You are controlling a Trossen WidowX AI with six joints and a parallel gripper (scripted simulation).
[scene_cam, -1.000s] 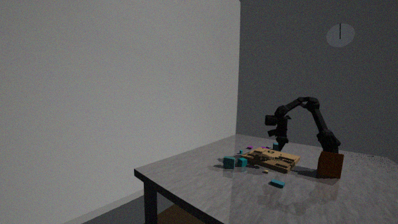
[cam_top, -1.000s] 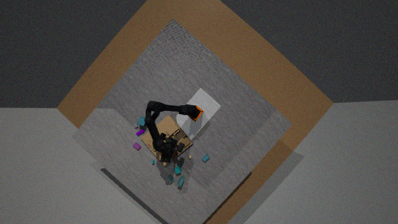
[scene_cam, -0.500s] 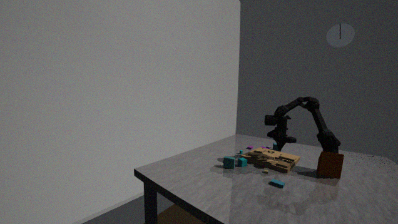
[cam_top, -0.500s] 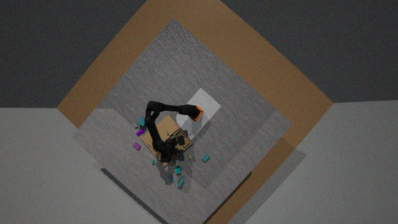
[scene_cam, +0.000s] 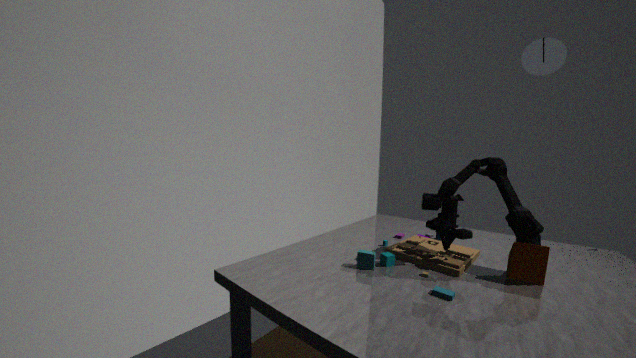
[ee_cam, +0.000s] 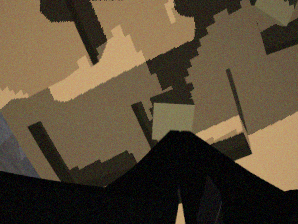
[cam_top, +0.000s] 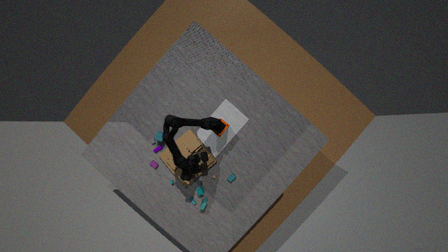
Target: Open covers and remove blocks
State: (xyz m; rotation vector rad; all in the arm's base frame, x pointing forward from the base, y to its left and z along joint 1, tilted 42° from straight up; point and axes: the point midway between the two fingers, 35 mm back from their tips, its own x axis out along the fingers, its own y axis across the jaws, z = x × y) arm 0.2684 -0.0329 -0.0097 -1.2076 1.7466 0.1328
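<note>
Now: the tan puzzle board 5 cm ahead of my gripper tip, 2 cm to the right of it and 2 cm below it. The rest, counted from my gripper tip: flat teal block 2 cm behind, 29 cm to the left, 4 cm below.
</note>
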